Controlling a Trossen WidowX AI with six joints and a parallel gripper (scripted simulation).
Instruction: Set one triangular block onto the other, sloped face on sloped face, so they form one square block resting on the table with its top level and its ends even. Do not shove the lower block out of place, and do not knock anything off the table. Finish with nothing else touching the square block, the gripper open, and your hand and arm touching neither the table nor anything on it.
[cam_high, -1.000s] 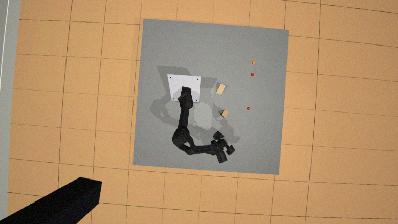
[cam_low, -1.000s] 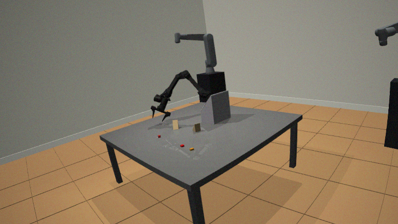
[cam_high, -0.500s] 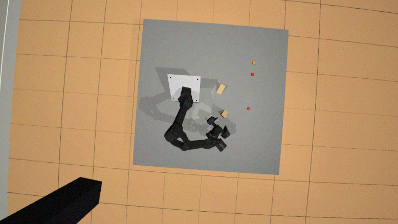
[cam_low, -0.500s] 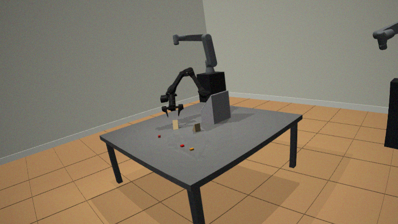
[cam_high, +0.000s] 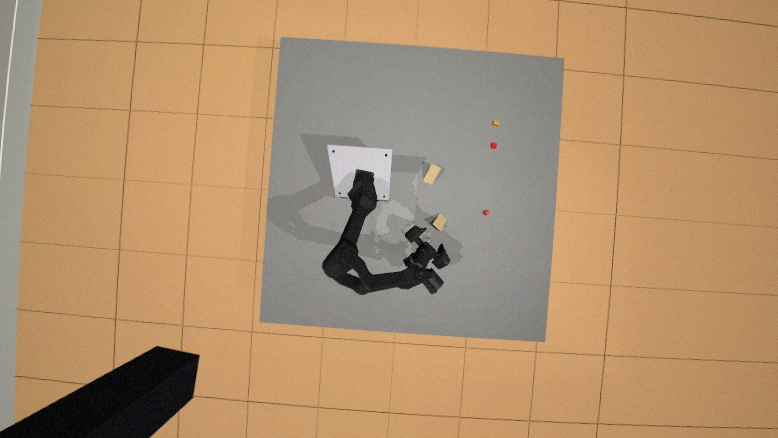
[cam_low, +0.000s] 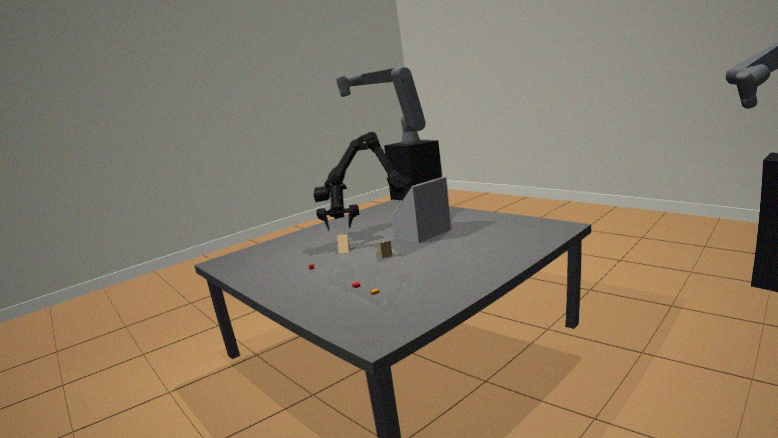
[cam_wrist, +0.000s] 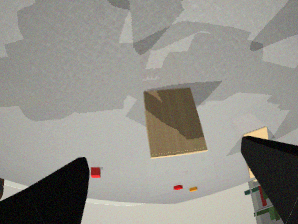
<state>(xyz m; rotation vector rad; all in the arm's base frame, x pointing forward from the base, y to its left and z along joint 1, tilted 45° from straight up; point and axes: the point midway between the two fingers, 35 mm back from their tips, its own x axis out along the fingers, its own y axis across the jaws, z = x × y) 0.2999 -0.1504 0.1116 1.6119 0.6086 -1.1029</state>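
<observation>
Right now the tan triangular block is 60 mm below my gripper tip, 50 mm to the left of it and 20 mm ahead of it. Also, from my gripper tip: orange cube: 540 mm to the left, 200 mm ahead, 70 mm below.
</observation>
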